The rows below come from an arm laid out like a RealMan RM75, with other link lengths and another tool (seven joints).
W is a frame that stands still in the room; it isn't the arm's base.
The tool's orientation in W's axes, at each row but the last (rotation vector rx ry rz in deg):
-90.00 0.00 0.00
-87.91 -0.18 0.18
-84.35 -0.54 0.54
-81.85 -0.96 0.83
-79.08 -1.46 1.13
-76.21 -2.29 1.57
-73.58 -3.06 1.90
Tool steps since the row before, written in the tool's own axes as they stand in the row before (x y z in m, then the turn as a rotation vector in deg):
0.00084 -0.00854 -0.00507 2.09 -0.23 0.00
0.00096 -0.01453 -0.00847 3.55 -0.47 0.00
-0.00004 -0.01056 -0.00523 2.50 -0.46 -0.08
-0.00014 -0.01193 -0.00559 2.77 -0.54 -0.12
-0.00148 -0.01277 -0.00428 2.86 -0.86 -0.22
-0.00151 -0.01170 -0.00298 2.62 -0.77 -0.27
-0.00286 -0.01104 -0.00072 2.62 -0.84 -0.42
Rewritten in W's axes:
0.00084 -0.00507 0.00854 2.09 0.00 0.23
0.00100 -0.00899 0.01421 3.55 0.00 0.47
0.00003 -0.00624 0.00999 2.50 -0.09 0.45
-0.00003 -0.00723 0.01102 2.77 -0.14 0.53
-0.00136 -0.00666 0.01172 2.86 -0.30 0.82
-0.00141 -0.00574 0.01063 2.63 -0.33 0.72
-0.00287 -0.00396 0.01033 2.64 -0.50 0.74

